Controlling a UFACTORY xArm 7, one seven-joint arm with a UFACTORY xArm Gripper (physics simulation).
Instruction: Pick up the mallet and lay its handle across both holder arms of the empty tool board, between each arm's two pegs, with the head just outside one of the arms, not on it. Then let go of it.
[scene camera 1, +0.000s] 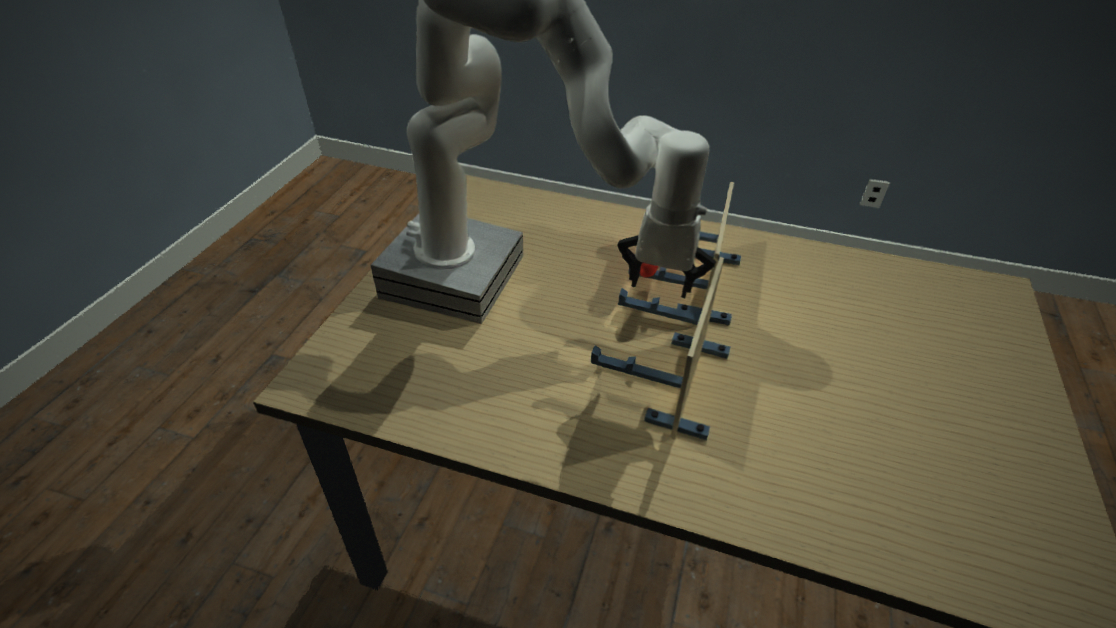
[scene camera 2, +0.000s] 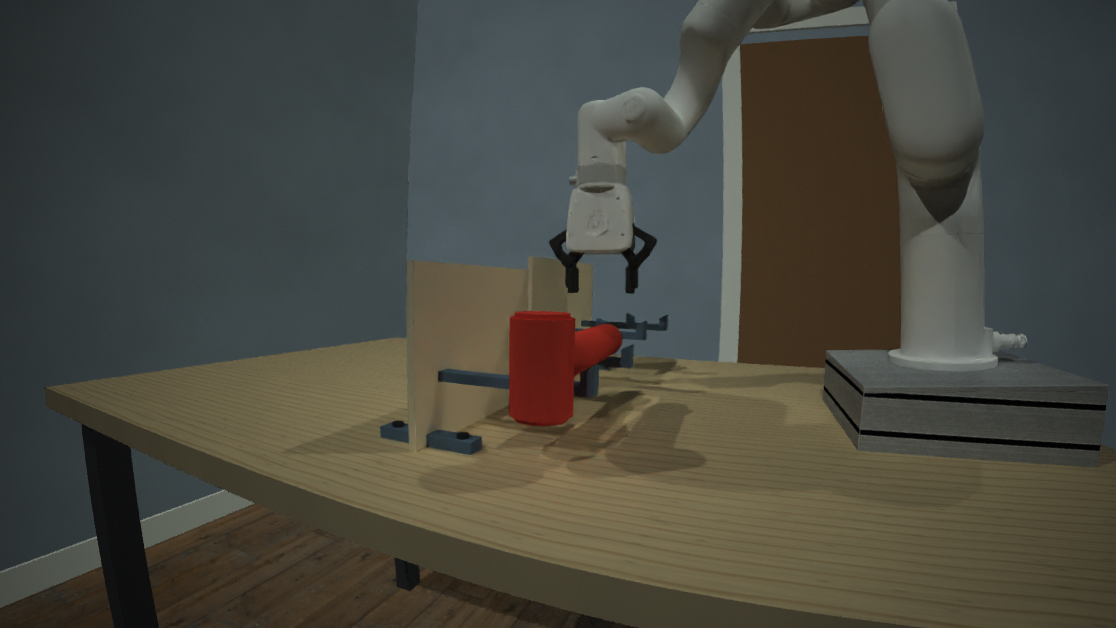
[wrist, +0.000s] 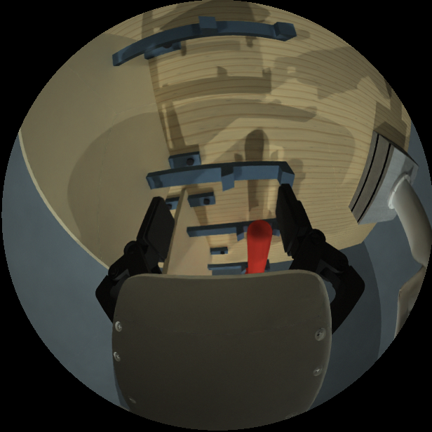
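The red mallet (scene camera 1: 648, 269) (scene camera 2: 541, 367) (wrist: 259, 245) lies with its handle across the arms of the far tool board (scene camera 1: 727, 210) (scene camera 2: 464, 312) (wrist: 196, 255). Its head hangs outside one arm, at the side nearest scene camera 2. The empty tool board (scene camera 1: 706, 308) (scene camera 2: 548, 285) (wrist: 90, 90) has one holder arm (scene camera 1: 647, 371) (wrist: 240, 30) at its near end in scene camera 1 and another arm (scene camera 1: 663, 308) (wrist: 200, 176) nearer the mallet. My gripper (scene camera 1: 660, 289) (scene camera 2: 601, 290) (wrist: 220, 203) is open and empty, above the handle's free end. The housing hides the head in the wrist view.
Both boards stand upright on bolted feet (scene camera 1: 694, 429) (scene camera 2: 452, 441) (wrist: 190, 161) on the wooden table (scene camera 1: 897, 374) (scene camera 2: 741, 499). The robot's grey base block (scene camera 1: 437, 269) (scene camera 2: 975, 413) (wrist: 372, 180) stands on the peg side. The boards' top edges rise beside the gripper.
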